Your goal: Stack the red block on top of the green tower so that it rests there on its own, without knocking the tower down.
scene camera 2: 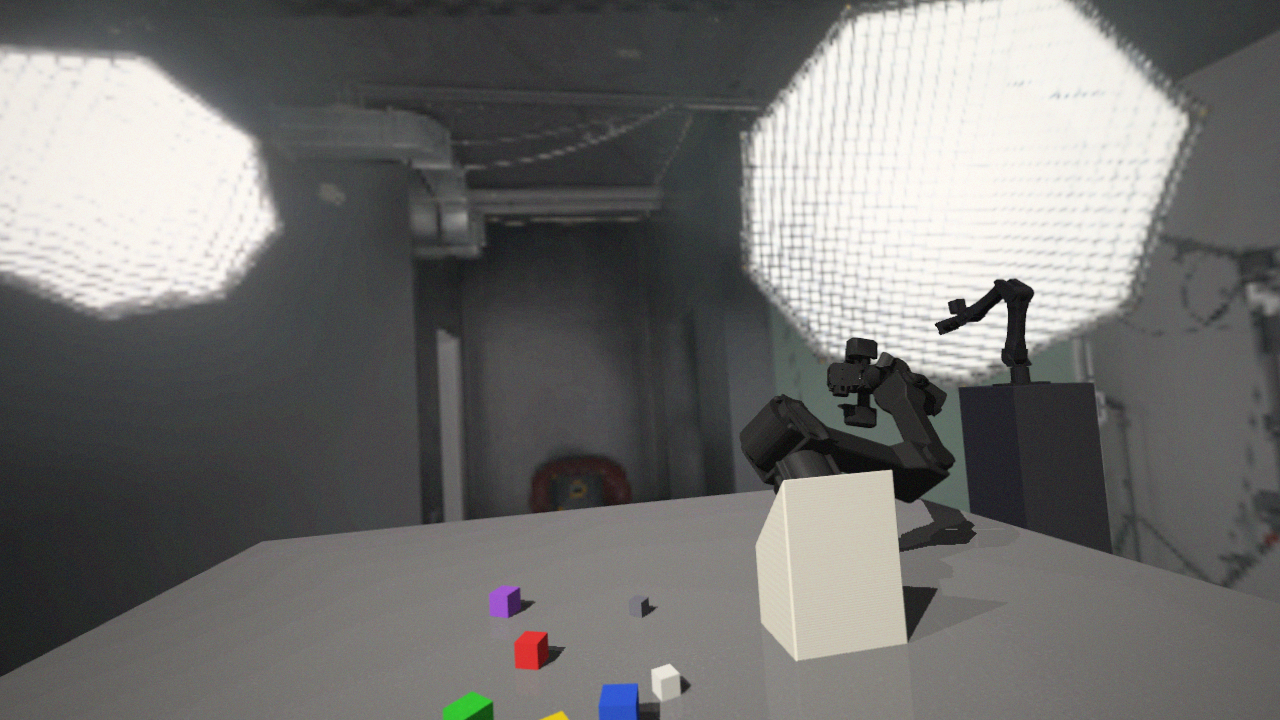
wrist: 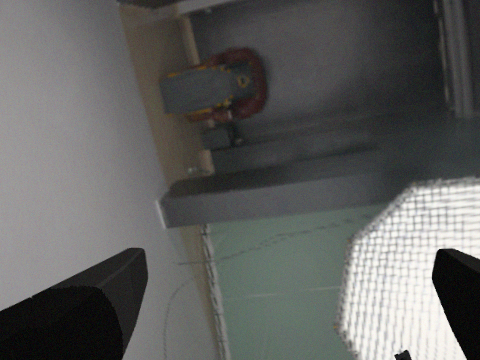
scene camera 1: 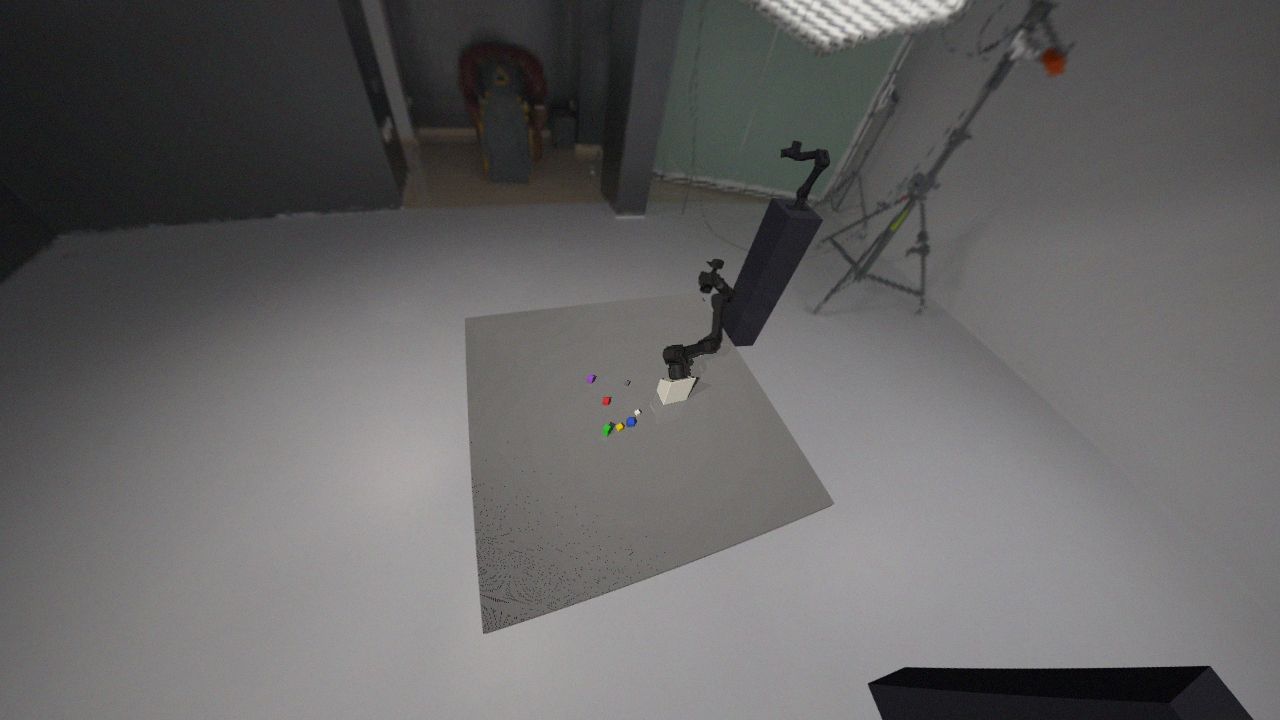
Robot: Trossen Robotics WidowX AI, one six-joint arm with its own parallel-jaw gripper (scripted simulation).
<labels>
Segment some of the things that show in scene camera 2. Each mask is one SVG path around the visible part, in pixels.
My gripper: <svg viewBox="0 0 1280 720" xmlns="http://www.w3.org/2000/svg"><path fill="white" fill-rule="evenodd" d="M850 338L846 341L845 361L843 363L831 363L827 369L827 386L829 391L832 391L833 396L847 397L849 393L857 393L857 405L837 405L837 407L843 409L844 423L846 425L874 428L877 426L877 409L869 406L870 394L873 394L873 391L877 388L872 385L869 378L870 369L875 364L869 364L870 358L873 360L878 359L878 343L870 339Z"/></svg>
A purple block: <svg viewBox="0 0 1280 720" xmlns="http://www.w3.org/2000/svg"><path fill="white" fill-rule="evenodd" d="M502 586L490 593L490 615L510 618L521 610L521 592L519 587Z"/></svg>
</labels>
